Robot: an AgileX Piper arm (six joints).
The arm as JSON. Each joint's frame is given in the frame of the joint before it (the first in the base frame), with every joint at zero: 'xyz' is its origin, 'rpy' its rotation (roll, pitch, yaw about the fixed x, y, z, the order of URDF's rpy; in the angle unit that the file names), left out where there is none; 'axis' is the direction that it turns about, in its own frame. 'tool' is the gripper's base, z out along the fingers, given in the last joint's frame.
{
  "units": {
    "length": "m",
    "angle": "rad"
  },
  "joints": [
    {
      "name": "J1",
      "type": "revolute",
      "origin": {
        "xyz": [
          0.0,
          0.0,
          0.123
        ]
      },
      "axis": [
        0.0,
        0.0,
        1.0
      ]
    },
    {
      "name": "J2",
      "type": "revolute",
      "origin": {
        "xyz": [
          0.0,
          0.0,
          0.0
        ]
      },
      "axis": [
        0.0,
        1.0,
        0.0
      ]
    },
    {
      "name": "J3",
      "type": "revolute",
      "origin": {
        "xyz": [
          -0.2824,
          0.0,
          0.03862
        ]
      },
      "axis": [
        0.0,
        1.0,
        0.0
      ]
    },
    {
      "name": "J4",
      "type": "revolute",
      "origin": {
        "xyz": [
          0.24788,
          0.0,
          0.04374
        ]
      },
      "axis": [
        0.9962,
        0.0,
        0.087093
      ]
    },
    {
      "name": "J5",
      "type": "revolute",
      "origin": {
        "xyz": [
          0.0,
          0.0,
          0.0
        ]
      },
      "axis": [
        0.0,
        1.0,
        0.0
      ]
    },
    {
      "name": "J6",
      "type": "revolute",
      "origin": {
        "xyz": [
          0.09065,
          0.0,
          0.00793
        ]
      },
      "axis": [
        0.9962,
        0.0,
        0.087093
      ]
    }
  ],
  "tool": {
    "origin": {
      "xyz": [
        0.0,
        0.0,
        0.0
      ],
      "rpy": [
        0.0,
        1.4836,
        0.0
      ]
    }
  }
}
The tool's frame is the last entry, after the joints.
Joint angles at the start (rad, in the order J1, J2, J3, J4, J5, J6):
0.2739 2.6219 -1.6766 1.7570 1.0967 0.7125
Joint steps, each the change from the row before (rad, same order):
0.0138 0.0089 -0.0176 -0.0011 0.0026 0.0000
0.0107 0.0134 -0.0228 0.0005 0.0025 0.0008
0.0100 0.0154 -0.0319 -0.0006 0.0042 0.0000
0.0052 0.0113 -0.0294 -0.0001 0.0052 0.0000
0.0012 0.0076 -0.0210 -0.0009 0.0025 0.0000
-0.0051 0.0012 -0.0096 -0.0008 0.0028 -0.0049
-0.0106 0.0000 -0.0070 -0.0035 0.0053 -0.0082
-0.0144 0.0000 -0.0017 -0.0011 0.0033 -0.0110
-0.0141 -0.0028 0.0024 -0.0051 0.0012 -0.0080
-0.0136 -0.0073 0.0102 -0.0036 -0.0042 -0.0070
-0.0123 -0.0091 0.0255 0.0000 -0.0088 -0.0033
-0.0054 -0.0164 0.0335 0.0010 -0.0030 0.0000
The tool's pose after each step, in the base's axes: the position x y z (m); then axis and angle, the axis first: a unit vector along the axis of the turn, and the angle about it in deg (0 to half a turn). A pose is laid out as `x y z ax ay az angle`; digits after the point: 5 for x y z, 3 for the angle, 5 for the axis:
0.44327 0.21426 0.03242 -0.64672 -0.55967 -0.51820 133.262
0.44389 0.22000 0.03113 -0.64090 -0.56448 -0.52020 132.985
0.44583 0.22594 0.03094 -0.63177 -0.57046 -0.52483 132.819
0.44857 0.22974 0.03234 -0.62283 -0.57456 -0.53099 132.777
0.45108 0.23131 0.03348 -0.61692 -0.57677 -0.53549 132.901
0.45358 0.22956 0.03523 -0.61239 -0.57736 -0.54004 133.256
0.45665 0.22521 0.03699 -0.60742 -0.57801 -0.54493 133.765
0.45986 0.21877 0.03753 -0.60505 -0.57625 -0.54941 134.451
0.46235 0.21223 0.03815 -0.60417 -0.57528 -0.55139 135.141
0.46409 0.20552 0.03898 -0.60628 -0.57278 -0.55167 135.954
0.46341 0.19865 0.03709 -0.61588 -0.56678 -0.54723 136.486
0.46008 0.19493 0.03744 -0.62406 -0.56260 -0.54225 136.398

